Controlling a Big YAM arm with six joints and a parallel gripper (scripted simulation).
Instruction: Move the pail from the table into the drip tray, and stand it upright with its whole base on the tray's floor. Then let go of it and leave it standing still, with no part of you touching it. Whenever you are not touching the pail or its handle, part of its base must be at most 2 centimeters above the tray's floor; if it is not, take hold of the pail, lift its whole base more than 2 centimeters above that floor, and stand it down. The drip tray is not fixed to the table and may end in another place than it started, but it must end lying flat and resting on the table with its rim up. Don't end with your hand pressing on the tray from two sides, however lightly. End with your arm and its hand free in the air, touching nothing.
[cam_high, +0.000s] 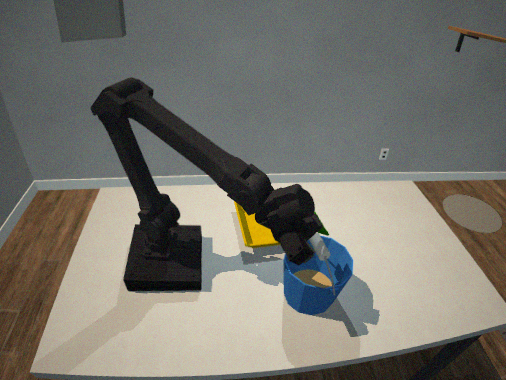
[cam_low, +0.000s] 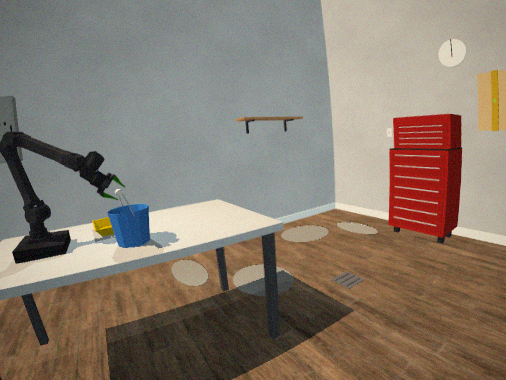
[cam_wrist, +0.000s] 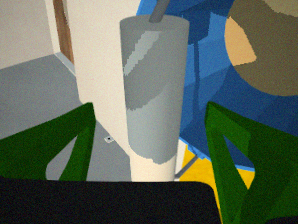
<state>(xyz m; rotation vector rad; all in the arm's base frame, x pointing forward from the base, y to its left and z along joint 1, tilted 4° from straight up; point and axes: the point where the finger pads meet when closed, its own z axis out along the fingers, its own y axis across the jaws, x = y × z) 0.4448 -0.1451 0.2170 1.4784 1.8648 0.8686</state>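
The pail handle lies 40 mm below my hand and 10 mm ahead of it. Also, from my hand: blue pail: 100 mm below, 20 mm ahead; yellow drip tray: 310 mm to the left, 230 mm below, 60 mm behind.
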